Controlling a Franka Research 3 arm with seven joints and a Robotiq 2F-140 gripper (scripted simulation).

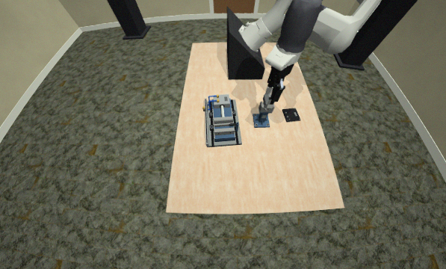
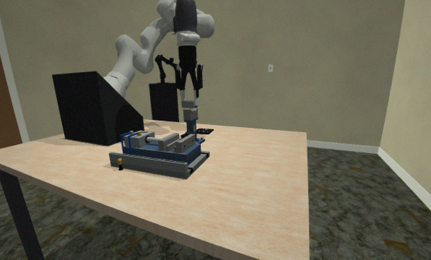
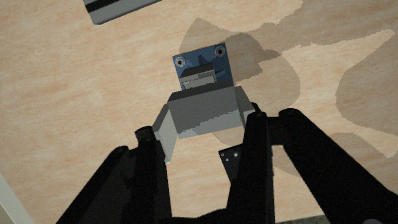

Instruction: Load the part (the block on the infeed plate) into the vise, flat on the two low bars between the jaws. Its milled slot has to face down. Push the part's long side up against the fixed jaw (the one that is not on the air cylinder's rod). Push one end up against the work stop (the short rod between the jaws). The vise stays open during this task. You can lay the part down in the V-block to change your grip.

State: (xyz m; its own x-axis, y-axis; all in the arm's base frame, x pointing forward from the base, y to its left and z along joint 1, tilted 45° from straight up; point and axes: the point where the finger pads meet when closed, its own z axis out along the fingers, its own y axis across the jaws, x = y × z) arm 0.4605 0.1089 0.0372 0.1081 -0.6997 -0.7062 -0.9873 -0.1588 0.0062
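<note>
The grey part is 30 mm below my hand. Also, from my hand: cylinder rod: 220 mm to the right, 130 mm below, 10 mm ahead; then work stop: 160 mm to the right, 120 mm below, 90 mm ahead; then moving jaw: 210 mm to the right, 130 mm below, 70 mm ahead.
</note>
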